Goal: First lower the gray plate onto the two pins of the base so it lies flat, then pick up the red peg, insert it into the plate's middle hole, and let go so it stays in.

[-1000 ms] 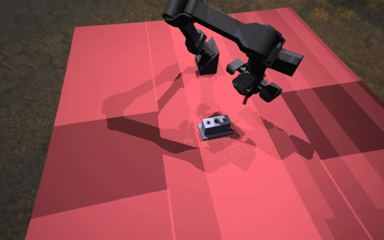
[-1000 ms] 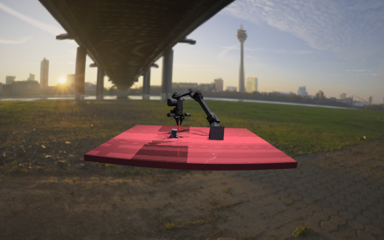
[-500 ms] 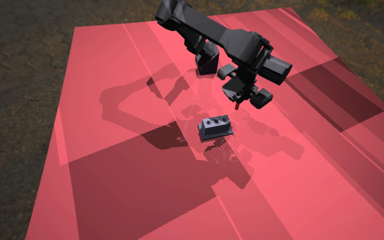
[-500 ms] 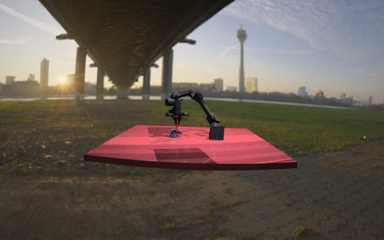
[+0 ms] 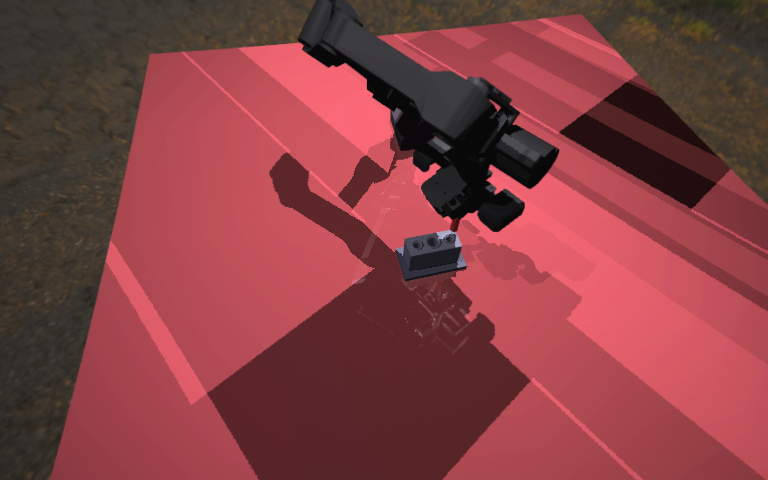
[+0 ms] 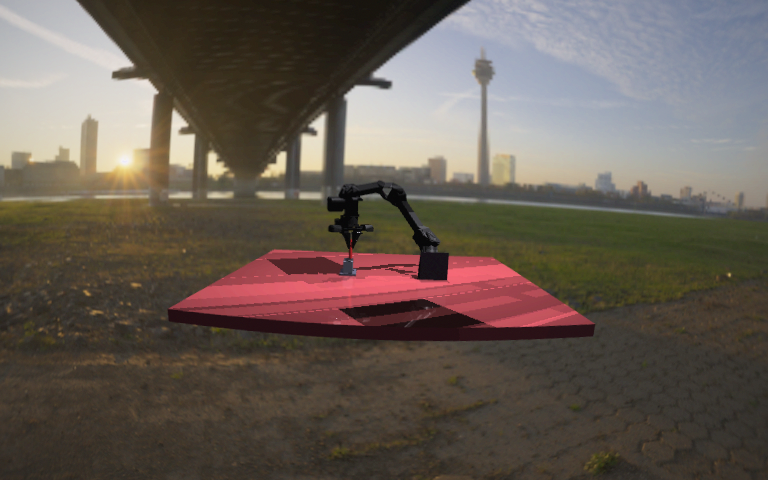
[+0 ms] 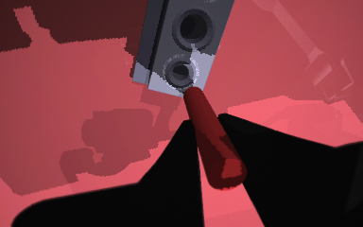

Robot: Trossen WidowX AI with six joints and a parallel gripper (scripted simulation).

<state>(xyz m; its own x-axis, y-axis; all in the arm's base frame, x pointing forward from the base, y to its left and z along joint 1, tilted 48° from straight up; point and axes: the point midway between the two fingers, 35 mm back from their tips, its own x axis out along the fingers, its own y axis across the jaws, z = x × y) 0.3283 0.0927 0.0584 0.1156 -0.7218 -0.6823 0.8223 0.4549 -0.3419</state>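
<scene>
Now: the gray plate 2 cm ahead of my gripper tip, 4 cm to the right of it and 7 cm below it. From my gripper tip the other things lie so: dark base: 2 cm ahead, 4 cm to the right, 10 cm below; red peg: right at my gripper tip.
</scene>
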